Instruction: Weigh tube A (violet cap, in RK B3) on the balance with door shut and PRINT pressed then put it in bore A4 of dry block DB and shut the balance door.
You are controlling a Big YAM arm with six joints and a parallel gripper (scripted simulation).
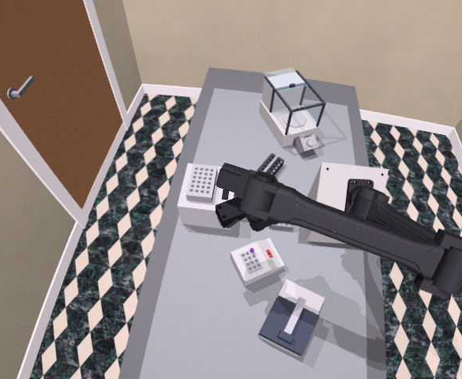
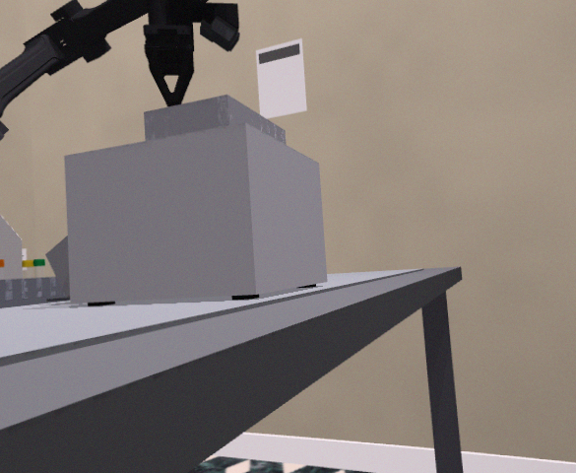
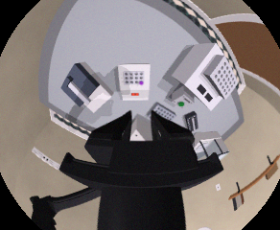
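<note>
The balance door is 150 mm behind my hand, 710 mm to the right of it and 70 mm below it. Also, from my hand: tube rack RK (120 mm behind, 190 mm to the right, 270 mm below); then dry block DB (30 mm behind, 10 mm to the left, 250 mm below); then black magnet block MG (70 mm behind, 380 mm to the right, 260 mm below).
</note>
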